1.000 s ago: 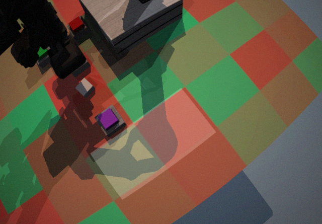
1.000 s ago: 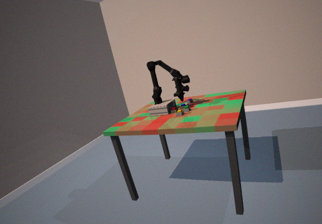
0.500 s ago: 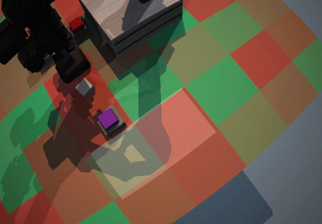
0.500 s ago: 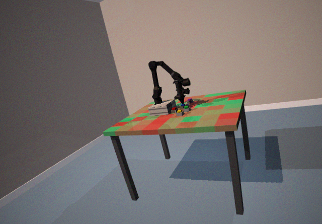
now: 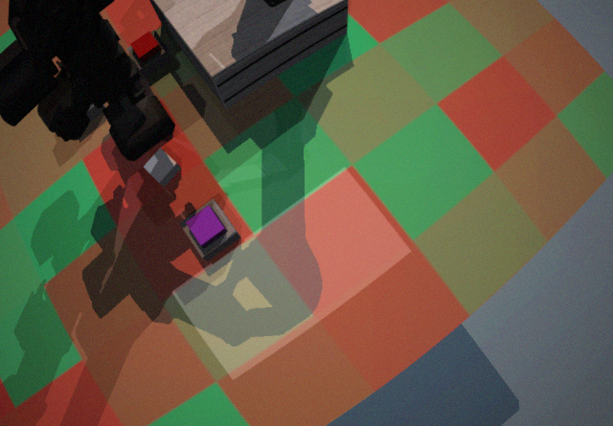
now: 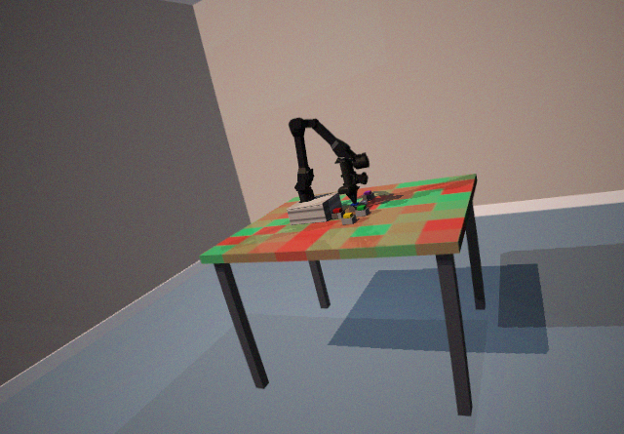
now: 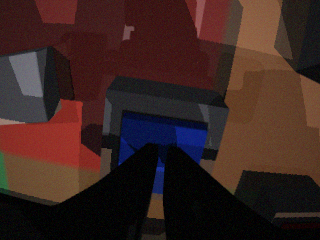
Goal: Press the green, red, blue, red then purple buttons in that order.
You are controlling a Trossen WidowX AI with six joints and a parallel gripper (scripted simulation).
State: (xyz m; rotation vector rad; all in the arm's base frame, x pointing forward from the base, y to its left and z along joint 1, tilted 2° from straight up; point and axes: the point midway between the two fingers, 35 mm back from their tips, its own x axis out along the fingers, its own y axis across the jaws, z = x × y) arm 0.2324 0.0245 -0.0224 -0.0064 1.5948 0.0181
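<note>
The blue button lies 10 mm below my gripper tip. Round my gripper tip: red button (90 mm to the right, 50 mm behind); green button (90 mm to the right, 60 mm ahead); white-grey block (70 mm to the left, 20 mm below, 10 mm ahead).
</note>
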